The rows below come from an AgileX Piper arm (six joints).
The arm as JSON. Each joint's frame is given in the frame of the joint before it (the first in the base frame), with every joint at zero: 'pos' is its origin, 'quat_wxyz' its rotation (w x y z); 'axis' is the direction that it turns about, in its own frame. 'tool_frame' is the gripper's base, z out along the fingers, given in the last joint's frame.
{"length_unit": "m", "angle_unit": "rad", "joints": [
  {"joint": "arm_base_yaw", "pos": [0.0, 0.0, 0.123], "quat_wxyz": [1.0, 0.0, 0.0, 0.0], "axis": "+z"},
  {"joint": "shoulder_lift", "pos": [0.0, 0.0, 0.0], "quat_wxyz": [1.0, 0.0, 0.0, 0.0], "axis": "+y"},
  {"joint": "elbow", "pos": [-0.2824, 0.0, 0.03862], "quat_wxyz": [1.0, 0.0, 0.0, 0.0], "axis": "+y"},
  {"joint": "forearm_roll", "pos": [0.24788, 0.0, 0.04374], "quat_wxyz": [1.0, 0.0, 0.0, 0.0], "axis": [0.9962, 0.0, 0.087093]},
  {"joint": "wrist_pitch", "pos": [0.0, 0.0, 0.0], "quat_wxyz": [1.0, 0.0, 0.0, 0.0], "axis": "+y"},
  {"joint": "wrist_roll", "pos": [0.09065, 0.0, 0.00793], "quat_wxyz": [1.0, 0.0, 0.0, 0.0], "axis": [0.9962, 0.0, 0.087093]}
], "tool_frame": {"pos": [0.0, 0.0, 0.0], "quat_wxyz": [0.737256, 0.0, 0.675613, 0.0]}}
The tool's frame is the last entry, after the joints.
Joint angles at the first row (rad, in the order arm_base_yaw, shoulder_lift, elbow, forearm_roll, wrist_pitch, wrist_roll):
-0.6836 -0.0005 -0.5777 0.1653 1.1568 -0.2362
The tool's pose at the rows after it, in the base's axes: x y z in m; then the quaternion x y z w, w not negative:
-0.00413 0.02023 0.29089 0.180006 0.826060 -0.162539 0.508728
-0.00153 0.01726 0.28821 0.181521 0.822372 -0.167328 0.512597
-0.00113 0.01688 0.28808 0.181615 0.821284 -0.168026 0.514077
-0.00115 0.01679 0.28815 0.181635 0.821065 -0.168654 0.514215
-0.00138 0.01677 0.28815 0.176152 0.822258 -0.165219 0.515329
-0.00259 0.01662 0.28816 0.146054 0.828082 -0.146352 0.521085
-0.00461 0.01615 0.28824 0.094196 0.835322 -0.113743 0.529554
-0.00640 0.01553 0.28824 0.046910 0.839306 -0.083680 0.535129
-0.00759 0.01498 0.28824 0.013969 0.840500 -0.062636 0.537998
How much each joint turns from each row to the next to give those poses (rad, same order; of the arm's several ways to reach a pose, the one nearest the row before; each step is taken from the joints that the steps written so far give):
0.0000 -0.0057 0.0165 -0.0041 -0.0480 0.0000
0.0000 0.0000 0.0197 -0.0055 -0.0326 0.0001
0.0000 0.0000 0.0024 0.0000 -0.0063 0.0000
0.0000 0.0000 -0.0001 -0.0010 -0.0009 -0.0001
0.0134 0.0000 0.0000 -0.0001 0.0000 0.0001
0.0729 0.0000 0.0001 0.0000 -0.0002 0.0000
0.1247 0.0000 -0.0001 0.0001 -0.0009 0.0000
0.1129 0.0000 0.0000 0.0000 0.0000 -0.0001
0.0784 0.0000 0.0001 0.0000 0.0000 0.0000

